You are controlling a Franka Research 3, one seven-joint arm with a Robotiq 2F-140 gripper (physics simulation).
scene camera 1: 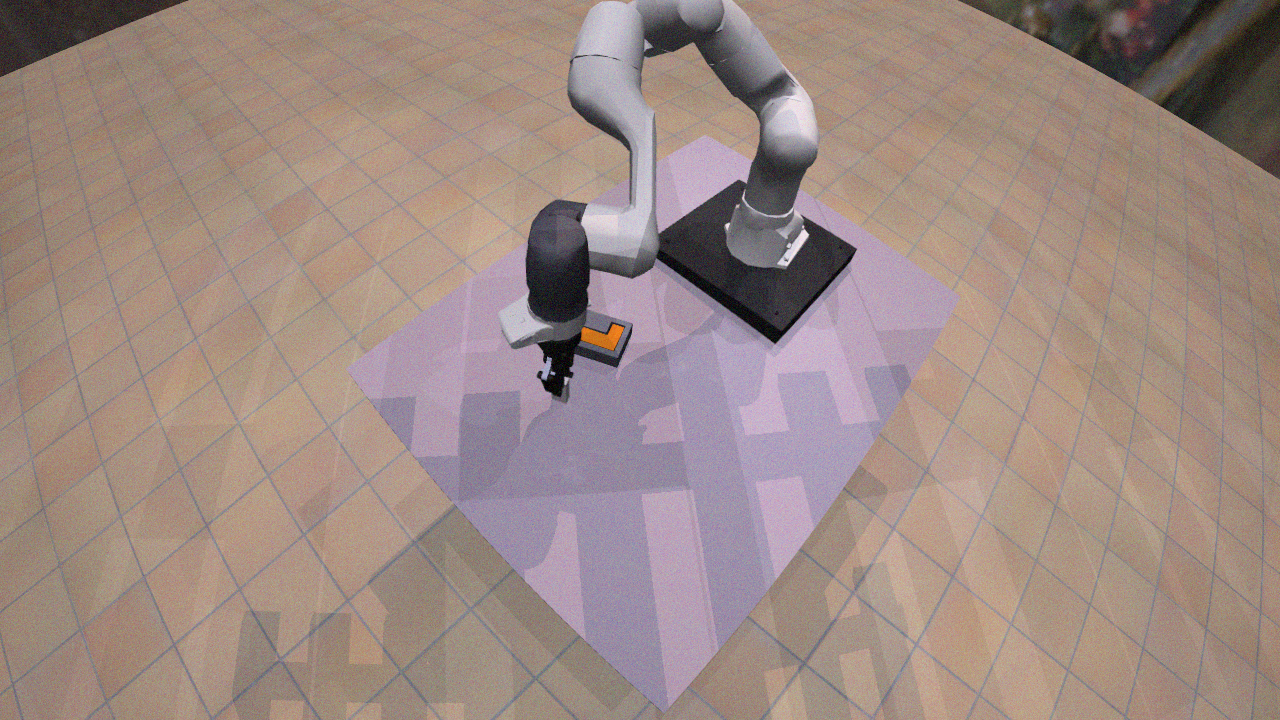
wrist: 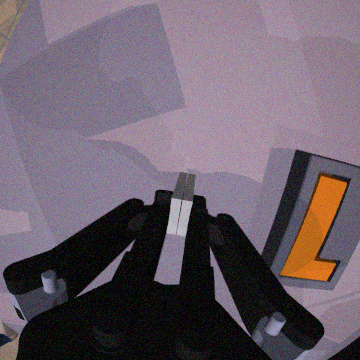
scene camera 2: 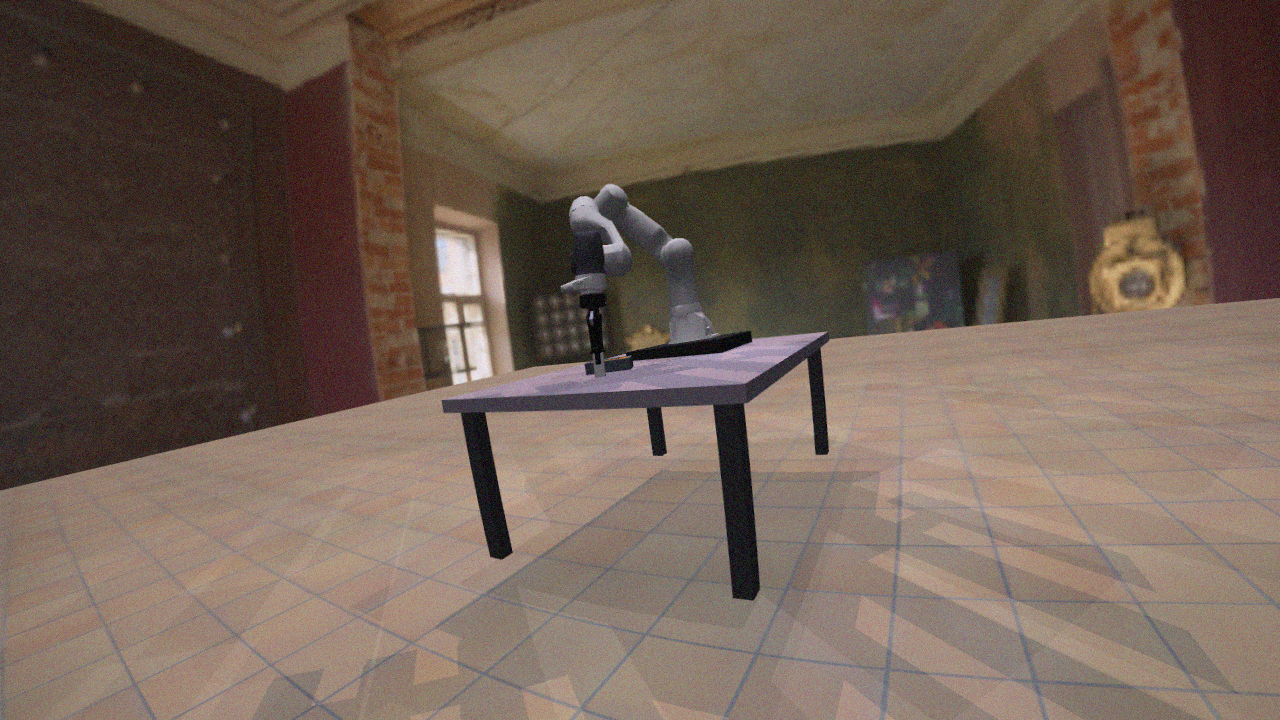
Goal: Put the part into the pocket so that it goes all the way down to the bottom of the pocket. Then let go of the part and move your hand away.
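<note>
The orange L-shaped part (scene camera 1: pixel 604 336) (wrist: pixel 310 235) lies inside the L-shaped pocket of the dark grey block (scene camera 1: pixel 599 357) (scene camera 2: pixel 619 363) (wrist: pixel 345 250). In the wrist view its top face looks flat and slightly below the block's rim, with a thin dark edge of pocket wall along its top and right sides. How deep it sits cannot be measured here. My gripper (scene camera 1: pixel 560 394) (scene camera 2: pixel 599 371) (wrist: pixel 185 186) is shut with nothing between the fingertips. It points down beside the block, low over the table and apart from the part. In scene camera 1 the arm hides the block's left end.
The block stands on the lilac table (scene camera 1: pixel 626 573) (scene camera 2: pixel 572 394), to the right of the fingers in the wrist view. The arm's black base plate (scene camera 1: pixel 707 259) (scene camera 2: pixel 729 342) is behind and to the right of the block in scene camera 1.
</note>
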